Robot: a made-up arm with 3 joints. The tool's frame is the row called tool. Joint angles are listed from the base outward.
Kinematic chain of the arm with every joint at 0, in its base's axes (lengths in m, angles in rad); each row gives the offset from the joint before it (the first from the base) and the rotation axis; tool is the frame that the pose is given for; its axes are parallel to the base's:
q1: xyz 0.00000 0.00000 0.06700 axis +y
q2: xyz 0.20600 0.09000 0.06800 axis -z
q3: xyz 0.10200 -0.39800 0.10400 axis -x
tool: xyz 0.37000 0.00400 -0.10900
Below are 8 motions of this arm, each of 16 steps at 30 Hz.
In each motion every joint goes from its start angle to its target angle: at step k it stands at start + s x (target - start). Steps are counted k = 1, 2, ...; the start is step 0. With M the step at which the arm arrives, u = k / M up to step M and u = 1 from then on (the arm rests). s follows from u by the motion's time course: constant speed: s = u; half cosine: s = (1 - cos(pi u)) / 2; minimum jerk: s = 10 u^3 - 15 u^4 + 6 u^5.
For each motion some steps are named. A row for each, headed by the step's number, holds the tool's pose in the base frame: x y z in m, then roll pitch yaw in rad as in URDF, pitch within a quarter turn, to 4 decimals.
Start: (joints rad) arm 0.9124 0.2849 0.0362
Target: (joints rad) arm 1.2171 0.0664 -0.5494
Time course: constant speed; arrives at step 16
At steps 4, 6, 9, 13, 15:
4: 0.3716 -0.3897 -0.3808 -0.2235 0.9496 -0.4030
6: 0.3630 -0.3716 -0.4063 -0.1382 0.9936 -0.3784
9: 0.3478 -0.3440 -0.4428 -0.0024 1.0596 -0.3360
13: 0.3236 -0.3066 -0.4879 0.1984 1.1469 -0.2636
15: 0.3100 -0.2877 -0.5089 0.3111 1.1899 -0.2168

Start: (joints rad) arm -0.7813 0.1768 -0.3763
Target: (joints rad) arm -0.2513 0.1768 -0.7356
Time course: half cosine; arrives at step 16
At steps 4, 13, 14, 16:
4: 0.4163 -0.3366 0.5180 0.5771 -0.6905 -0.2302
13: 0.5602 -0.3123 0.3336 0.7589 -0.2912 -0.1847
14: 0.5665 -0.3109 0.3210 0.7708 -0.2671 -0.1834
16: 0.5714 -0.3099 0.3106 0.7807 -0.2473 -0.1824

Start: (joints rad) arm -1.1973 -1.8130 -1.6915
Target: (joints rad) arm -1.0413 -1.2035 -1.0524
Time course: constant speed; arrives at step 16
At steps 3, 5, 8, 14, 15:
3: 0.0075 0.5950 0.5338 0.4066 0.1176 1.6212
5: 0.0400 0.5763 0.5645 0.3437 0.0472 1.5920
8: 0.0903 0.5429 0.6070 0.2534 -0.0563 1.5435
14: 0.1930 0.4567 0.6770 0.0900 -0.2532 1.4256
15: 0.2100 0.4399 0.6864 0.0654 -0.2844 1.4027

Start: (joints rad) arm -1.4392 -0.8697 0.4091
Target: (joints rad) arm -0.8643 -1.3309 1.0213
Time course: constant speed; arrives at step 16
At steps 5, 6, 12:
5: 0.1821 0.2495 0.8938 -1.8089 -0.5273 1.3823
6: 0.2089 0.2660 0.8857 -1.8128 -0.4937 1.3748
12: 0.3536 0.3661 0.8122 -1.8468 -0.2986 1.3754

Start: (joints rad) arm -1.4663 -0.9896 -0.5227
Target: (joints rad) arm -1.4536 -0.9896 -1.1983
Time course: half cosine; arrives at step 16
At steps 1, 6, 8, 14, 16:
1: -0.0013 0.2981 0.8202 -0.9166 -0.5776 1.5023
6: -0.0135 0.3076 0.8073 -0.7101 -0.5773 1.4998
8: -0.0230 0.3128 0.8006 -0.5779 -0.5772 1.4983
14: -0.0495 0.3220 0.7902 -0.2588 -0.5767 1.4945
16: -0.0519 0.3225 0.7897 -0.2326 -0.5767 1.4941

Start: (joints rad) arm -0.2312 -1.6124 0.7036
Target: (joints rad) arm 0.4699 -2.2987 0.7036
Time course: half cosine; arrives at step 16
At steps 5, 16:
5: 0.5636 0.6429 0.1961 -0.7776 0.0145 1.7644
16: 0.2526 0.7521 0.0355 -0.3412 -0.3060 2.2422

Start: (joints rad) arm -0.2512 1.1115 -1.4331
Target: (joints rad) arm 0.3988 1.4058 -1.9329
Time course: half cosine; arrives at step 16
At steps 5, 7, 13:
5: 0.1012 -0.4567 0.2519 1.6428 -0.0409 -1.1789
7: 0.0929 -0.4516 0.2489 1.6244 0.0035 -1.2300
13: 0.0752 -0.4293 0.2632 1.5525 0.0637 -1.3919

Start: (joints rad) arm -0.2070 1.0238 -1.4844
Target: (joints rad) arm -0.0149 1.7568 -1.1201
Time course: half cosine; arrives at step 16
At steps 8, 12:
8: -0.0127 -0.4267 0.2134 1.4114 -0.0199 -1.3914
12: -0.1317 -0.3573 0.1950 1.2164 0.0034 -1.6494

